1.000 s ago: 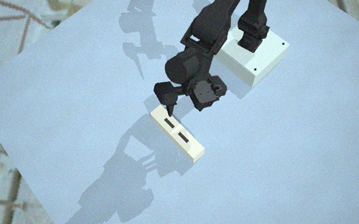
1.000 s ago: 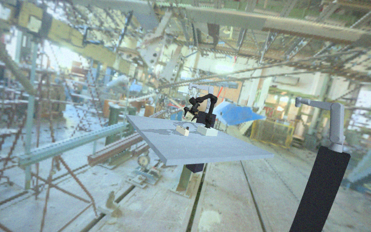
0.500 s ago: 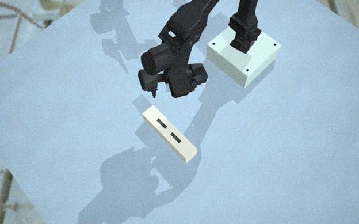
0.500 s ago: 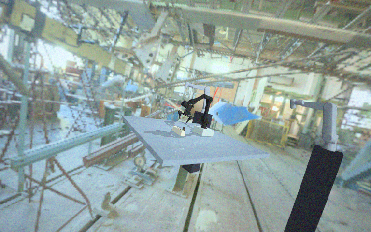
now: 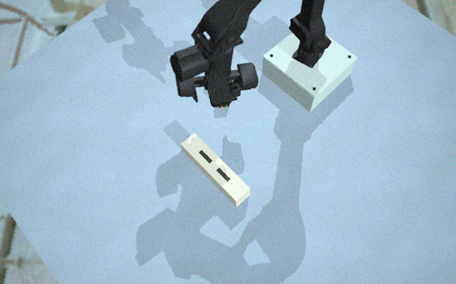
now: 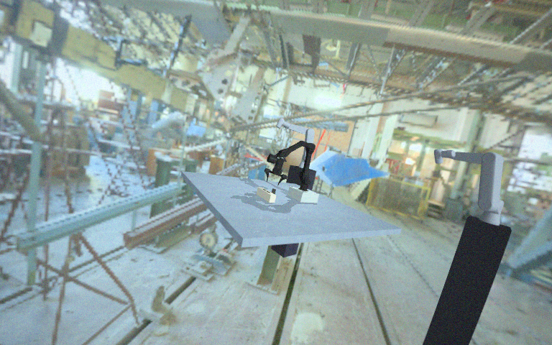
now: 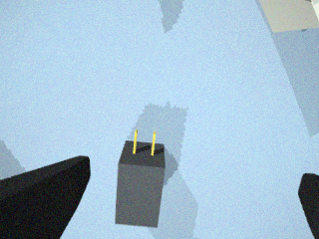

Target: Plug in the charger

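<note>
My gripper tip is now 4 cm past the dark grey charger, 1 cm to the left of it and 7 cm above it.
</note>
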